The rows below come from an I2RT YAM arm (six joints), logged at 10 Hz.
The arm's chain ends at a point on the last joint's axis. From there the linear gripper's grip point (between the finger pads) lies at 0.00 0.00 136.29 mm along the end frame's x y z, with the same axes.
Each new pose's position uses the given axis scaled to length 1; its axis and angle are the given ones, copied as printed.
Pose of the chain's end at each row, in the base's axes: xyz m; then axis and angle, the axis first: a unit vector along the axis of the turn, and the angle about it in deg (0 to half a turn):
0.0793, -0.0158, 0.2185, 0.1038, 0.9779, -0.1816, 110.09
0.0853, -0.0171, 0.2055, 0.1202, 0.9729, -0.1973, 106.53
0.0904, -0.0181, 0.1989, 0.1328, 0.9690, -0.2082, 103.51
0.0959, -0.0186, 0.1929, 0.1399, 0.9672, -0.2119, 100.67
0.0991, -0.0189, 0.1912, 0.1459, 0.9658, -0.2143, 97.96
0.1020, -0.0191, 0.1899, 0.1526, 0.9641, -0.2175, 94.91
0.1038, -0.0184, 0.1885, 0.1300, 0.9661, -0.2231, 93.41
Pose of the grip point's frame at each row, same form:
0.2010, -0.0616, 0.1777, 0.1038, 0.9779, -0.1816, 110.09
0.2083, -0.0664, 0.1735, 0.1202, 0.9729, -0.1973, 106.53
0.2142, -0.0696, 0.1743, 0.1328, 0.9690, -0.2082, 103.51
0.2207, -0.0704, 0.1749, 0.1399, 0.9672, -0.2119, 100.67
0.2246, -0.0707, 0.1795, 0.1459, 0.9658, -0.2143, 97.96
0.2280, -0.0708, 0.1852, 0.1526, 0.9641, -0.2175, 94.91
0.2310, -0.0672, 0.1876, 0.1300, 0.9661, -0.2231, 93.41

